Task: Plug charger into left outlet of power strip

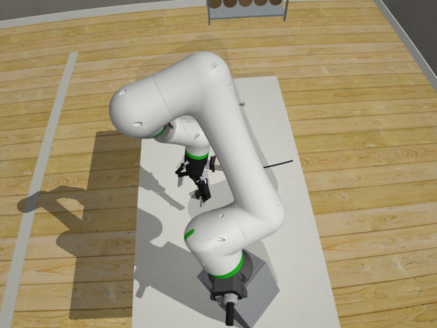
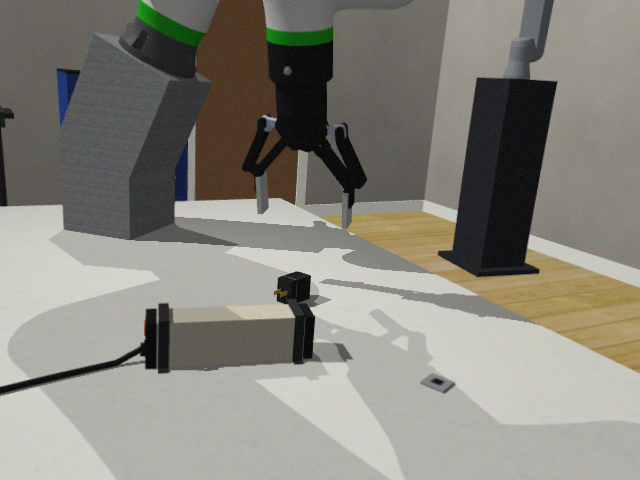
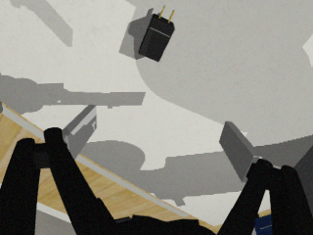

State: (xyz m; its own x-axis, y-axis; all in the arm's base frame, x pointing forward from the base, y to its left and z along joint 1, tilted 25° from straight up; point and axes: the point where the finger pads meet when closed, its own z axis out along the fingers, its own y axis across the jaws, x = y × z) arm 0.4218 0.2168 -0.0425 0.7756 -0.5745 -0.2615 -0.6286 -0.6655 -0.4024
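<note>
My hand is 11 cm above the black charger, 6 cm short of it and 4 cm to the left of it. The rest, counted from my hand: grey square plate (35 cm ahead, 13 cm below, 6 cm to the left).
</note>
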